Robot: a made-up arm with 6 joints.
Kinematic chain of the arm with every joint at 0, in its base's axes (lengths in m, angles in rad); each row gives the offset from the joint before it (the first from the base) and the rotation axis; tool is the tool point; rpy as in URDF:
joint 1: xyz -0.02 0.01 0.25 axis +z
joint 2: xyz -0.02 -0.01 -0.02 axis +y
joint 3: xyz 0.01 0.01 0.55 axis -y
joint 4: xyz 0 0.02 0.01 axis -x
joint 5: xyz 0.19 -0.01 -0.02 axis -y
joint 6: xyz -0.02 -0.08 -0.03 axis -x
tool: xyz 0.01 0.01 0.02 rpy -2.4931 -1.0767 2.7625
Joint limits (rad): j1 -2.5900..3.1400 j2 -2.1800..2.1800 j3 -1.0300..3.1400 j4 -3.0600..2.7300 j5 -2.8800..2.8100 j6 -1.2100..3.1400
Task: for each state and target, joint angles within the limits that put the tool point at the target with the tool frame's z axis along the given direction. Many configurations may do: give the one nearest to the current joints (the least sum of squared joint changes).
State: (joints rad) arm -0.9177 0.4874 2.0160 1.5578 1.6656 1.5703
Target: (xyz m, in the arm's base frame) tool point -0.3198 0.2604 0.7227 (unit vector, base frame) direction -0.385 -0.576 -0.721
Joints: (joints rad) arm -0.6495 -0.2594 2.7008 1.9221 1.6465 1.4123
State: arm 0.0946 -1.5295 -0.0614 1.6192 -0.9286 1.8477
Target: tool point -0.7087 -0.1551 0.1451 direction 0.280 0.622 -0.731
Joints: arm 0.2000 -1.9504 0.0863 1.8421 -0.0859 2.2127
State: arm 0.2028 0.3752 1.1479 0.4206 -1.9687 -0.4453
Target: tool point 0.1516 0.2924 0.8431 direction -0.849 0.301 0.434
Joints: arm 1.1090 0.2783 0.2519 1.1240 -1.9548 -0.6685
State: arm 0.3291 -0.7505 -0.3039 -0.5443 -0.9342 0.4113
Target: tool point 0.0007 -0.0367 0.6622 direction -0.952 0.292 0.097
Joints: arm -0.5007 -0.1815 -0.5028 -0.6163 -0.3542 -0.0335
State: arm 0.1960 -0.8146 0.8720 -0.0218 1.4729 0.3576
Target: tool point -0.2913 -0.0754 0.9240 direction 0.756 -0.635 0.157
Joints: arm 0.0992 -0.4991 1.0683 0.3358 1.5255 0.4728
